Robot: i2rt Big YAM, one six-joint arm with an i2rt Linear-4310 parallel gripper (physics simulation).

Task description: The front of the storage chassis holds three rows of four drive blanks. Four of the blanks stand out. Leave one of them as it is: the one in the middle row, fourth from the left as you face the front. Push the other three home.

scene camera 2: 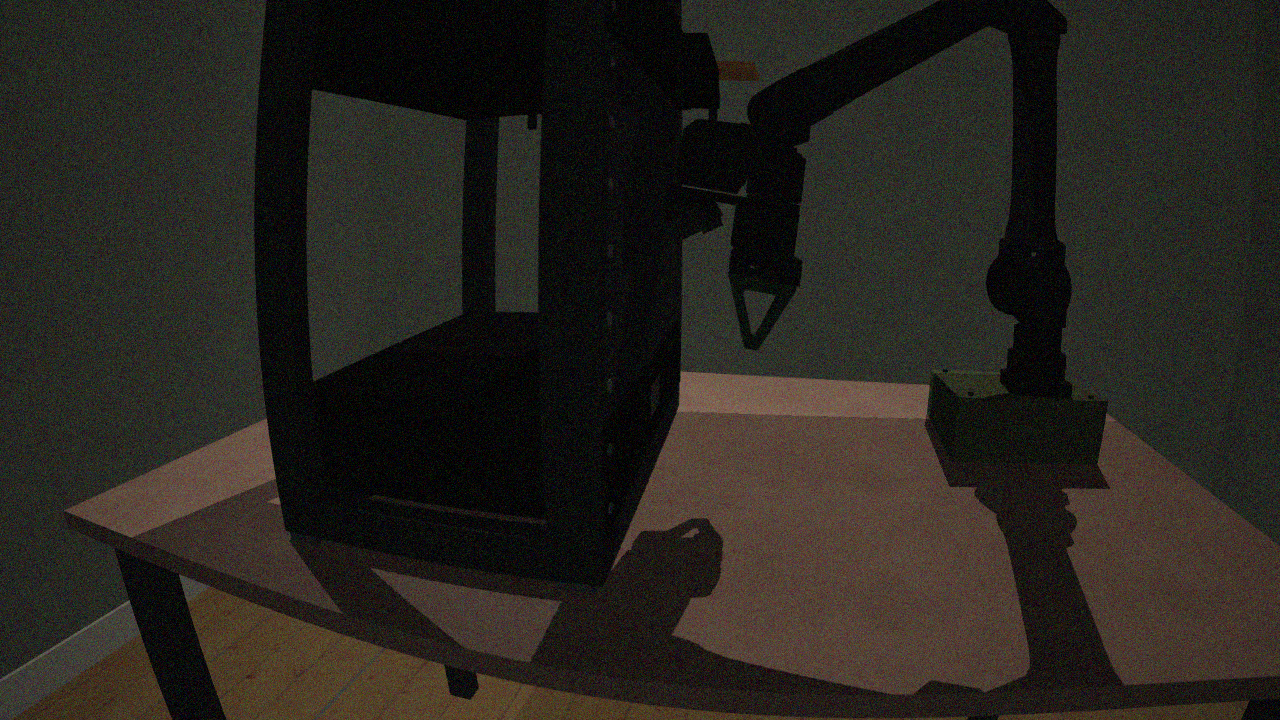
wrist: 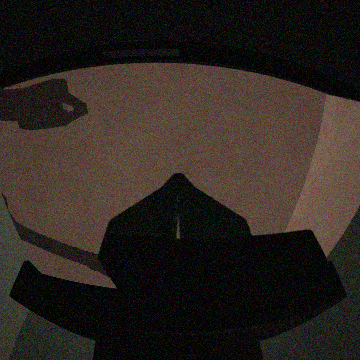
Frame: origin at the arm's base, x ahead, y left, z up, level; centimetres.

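Seen in the pictures: gripper, fingertip midpoint: [scene camera 2: 750, 349] [wrist: 177, 180]; arm's base, link origin: [scene camera 2: 1034, 388].
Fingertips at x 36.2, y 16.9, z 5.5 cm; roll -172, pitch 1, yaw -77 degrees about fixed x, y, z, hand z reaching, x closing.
Observation:
Offsets run from my fingertips to a thing's middle. "*": to the spot under its first point. Level surfaces: height alone.
The storage chassis cannot be told apart with certainty inside the dark rack @[dx +22.2, dy +7.4, dz +16.9 cm] [scene camera 2: 572, 268]. Its drive blanks cannot be made out in either view, so how far any stands out is hidden by the dark. My gripper [scene camera 2: 752, 344] [wrist: 177, 180] is shut and empty. It points down in the air to the right of the rack, on the robot's side, with its tips well above the table and apart from the rack. In the wrist view, a black mass fills the top, beyond the fingertips.
The wooden table @[dz -13.0 cm] [scene camera 2: 805, 537] [wrist: 200, 125] carries the rack and the green base block [scene camera 2: 1015, 429] of my arm. A dark boxy part @[* dx +4.4, dy +4.2, dz +28.3 cm] [scene camera 2: 699, 71] juts from the rack's upper right, near my wrist. An orange patch [scene camera 2: 739, 70] shows behind it. Arm shadows lie across the table.

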